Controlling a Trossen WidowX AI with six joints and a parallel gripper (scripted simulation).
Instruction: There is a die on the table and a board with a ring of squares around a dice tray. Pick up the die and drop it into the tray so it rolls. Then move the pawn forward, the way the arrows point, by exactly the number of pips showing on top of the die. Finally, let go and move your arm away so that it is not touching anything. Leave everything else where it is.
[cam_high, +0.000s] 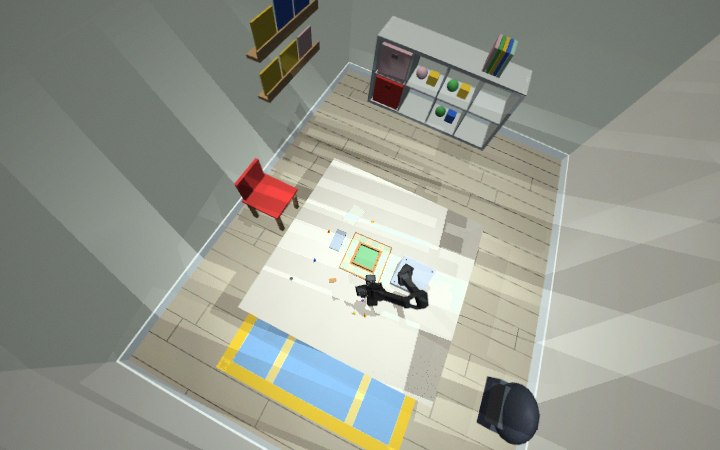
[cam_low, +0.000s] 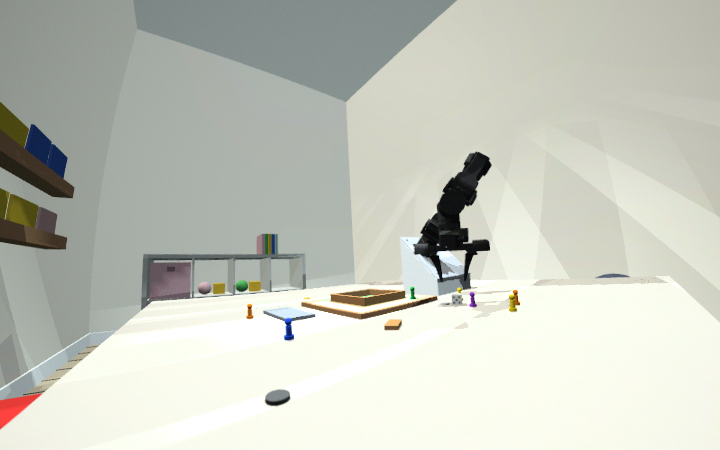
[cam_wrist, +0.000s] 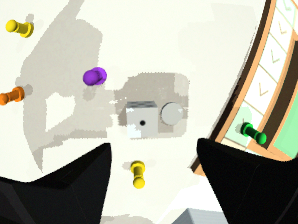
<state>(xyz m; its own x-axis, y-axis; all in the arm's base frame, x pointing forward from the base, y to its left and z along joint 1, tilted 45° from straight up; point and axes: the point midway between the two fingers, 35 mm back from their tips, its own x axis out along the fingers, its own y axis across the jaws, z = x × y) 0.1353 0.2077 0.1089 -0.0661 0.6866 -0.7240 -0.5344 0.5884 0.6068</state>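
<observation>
My gripper tip is now 50 mm above the white die and 10 mm to the right of it. Round my gripper tip: purple pawn (60 mm to the left, 40 mm below, 10 mm ahead); then green tray floor (210 mm to the right, 130 mm ahead, 50 mm below); then green pawn (100 mm to the right, 50 mm ahead, 30 mm below).
</observation>
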